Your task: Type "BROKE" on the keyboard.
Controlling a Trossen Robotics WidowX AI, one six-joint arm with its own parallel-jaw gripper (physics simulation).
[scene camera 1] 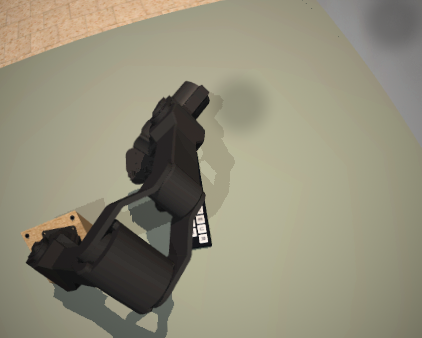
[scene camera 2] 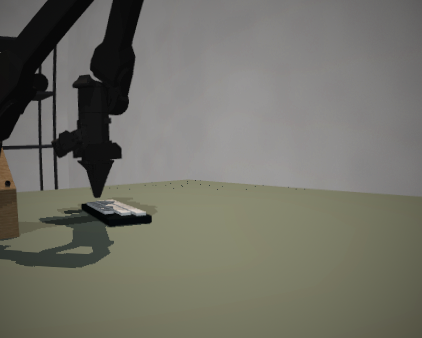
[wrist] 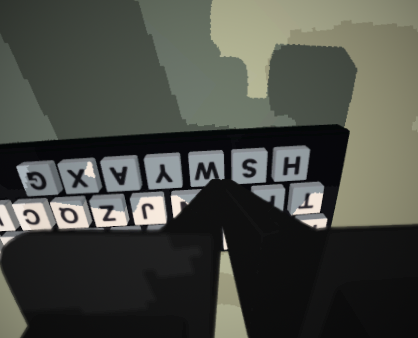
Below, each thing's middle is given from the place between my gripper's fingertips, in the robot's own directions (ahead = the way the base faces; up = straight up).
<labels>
The black keyboard (scene camera 2: 109, 215) is 1 cm ahead of my hand, 4 cm to the right of it and 2 cm below it.
</labels>
